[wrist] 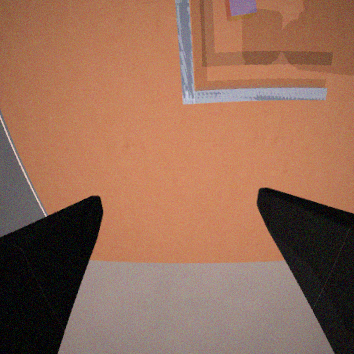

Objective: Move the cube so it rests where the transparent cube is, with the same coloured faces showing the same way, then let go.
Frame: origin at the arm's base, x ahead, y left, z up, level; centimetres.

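Seen in the pictures: gripper, fingertip midpoint: [180, 200].
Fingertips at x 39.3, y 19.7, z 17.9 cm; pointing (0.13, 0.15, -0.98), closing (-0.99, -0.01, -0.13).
A point is followed by its place in that frame.
Part of a cube [242, 7] {x 31.7, y 4.8, z -10.2 cm} shows at the top edge of the wrist view, right of the middle, with a purple face, a thin red-orange side at its left and a thin yellowish edge below. The rest of it is cut off by the frame. My gripper [180, 200] {x 39.3, y 19.7, z 17.9 cm} is open, with its two black fingers wide apart and nothing between them. The cube is well beyond the fingertips, up and to the right in the view. The transparent cube cannot be made out in this view.
A light blue-grey raised border [260, 94] {x 27.9, y 17.5, z -8.2 cm} forms a corner around the area by the cube, on the orange table top [125, 145] {x 53.2, y 29.4, z -14.2 cm}. Dark shadows fall inside the border. A pale grey surface [190, 305] lies beyond the table's edge at the bottom, and a darker grey one at the left.
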